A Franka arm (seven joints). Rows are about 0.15 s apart.
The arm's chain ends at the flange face. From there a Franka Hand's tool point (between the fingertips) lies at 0.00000 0.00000 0.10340 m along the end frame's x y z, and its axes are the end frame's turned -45 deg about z.
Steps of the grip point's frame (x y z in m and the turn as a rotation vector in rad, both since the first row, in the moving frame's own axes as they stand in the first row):
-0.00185, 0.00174, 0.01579, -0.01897, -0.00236, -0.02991
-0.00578, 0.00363, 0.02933, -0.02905, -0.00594, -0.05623
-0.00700, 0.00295, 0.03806, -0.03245, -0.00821, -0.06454
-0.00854, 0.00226, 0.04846, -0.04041, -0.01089, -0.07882
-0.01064, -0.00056, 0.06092, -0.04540, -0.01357, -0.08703
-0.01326, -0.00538, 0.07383, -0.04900, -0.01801, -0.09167
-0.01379, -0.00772, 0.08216, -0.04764, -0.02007, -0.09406
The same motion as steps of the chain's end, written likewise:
-0.00132, 0.00100, 0.01581, -0.01508, 0.01175, -0.02991
-0.00328, 0.00414, 0.02938, -0.02474, 0.01634, -0.05623
-0.00473, 0.00412, 0.03812, -0.02875, 0.01714, -0.06454
-0.00674, 0.00398, 0.04855, -0.03627, 0.02087, -0.07882
-0.01043, 0.00292, 0.06104, -0.04170, 0.02251, -0.08703
-0.01567, 0.00079, 0.07397, -0.04738, 0.02191, -0.09167
-0.01745, -0.00055, 0.08230, -0.04788, 0.01949, -0.09406

